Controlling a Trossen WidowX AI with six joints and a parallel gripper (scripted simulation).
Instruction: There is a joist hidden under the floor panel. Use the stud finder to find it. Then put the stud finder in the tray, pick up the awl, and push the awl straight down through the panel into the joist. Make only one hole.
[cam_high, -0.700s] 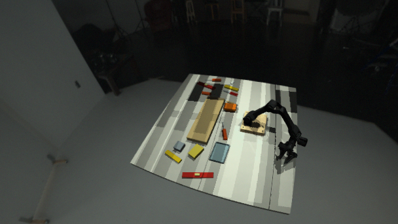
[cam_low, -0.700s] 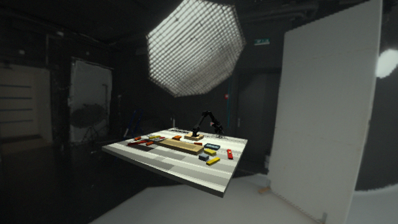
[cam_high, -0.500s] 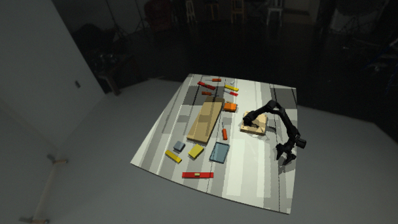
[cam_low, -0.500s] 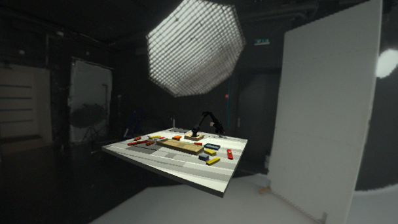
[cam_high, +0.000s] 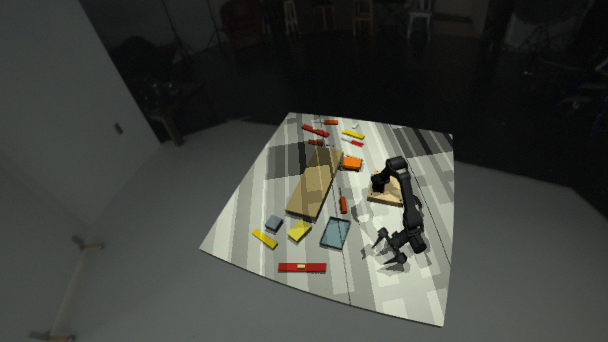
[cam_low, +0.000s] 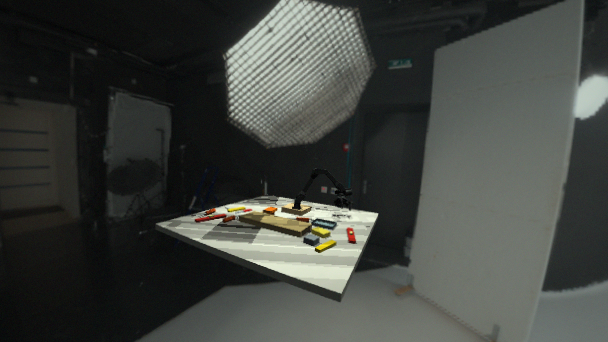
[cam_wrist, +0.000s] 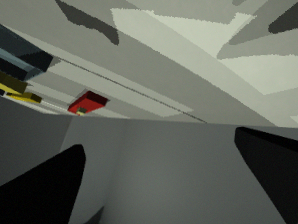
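Now: the stud finder 60 cm to the right of my gripper tip, 19 cm ahead of it and 7 cm below it. The rest, counted from my gripper tip: blue-grey tray: 22 cm ahead, 14 cm to the right, 7 cm below; yellow block: 41 cm ahead, 12 cm to the right, 7 cm below; grey block: 56 cm ahead, 14 cm to the right, 7 cm below.
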